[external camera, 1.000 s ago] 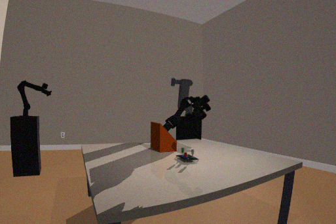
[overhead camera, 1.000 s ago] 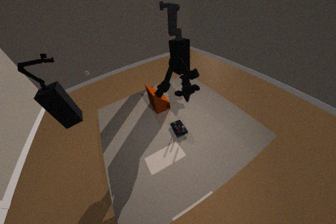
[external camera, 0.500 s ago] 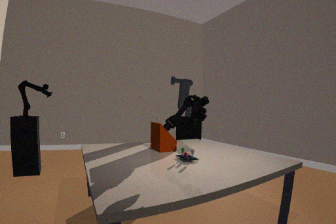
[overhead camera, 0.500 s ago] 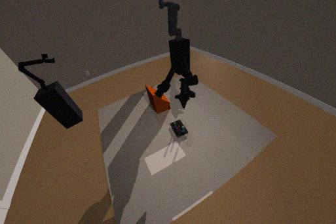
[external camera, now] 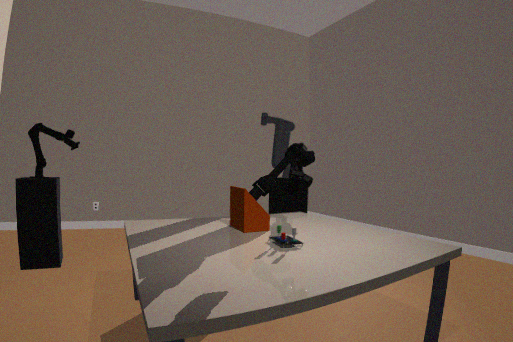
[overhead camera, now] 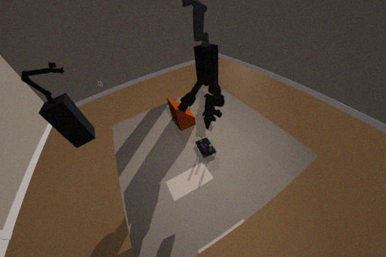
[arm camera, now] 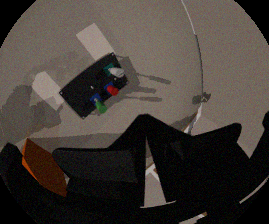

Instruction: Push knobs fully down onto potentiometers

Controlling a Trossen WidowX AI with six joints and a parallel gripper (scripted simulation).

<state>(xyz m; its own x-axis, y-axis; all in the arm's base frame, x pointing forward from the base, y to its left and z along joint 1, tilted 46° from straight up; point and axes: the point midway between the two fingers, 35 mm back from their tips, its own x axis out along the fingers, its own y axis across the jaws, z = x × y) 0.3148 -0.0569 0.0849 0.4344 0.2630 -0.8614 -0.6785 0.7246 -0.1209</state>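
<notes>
The green knob is 30 mm behind my gripper tip, 40 mm to the right of it and 140 mm below it. Also, from my gripper tip: white knob (40 mm ahead, 10 mm to the right, 150 mm below).
</notes>
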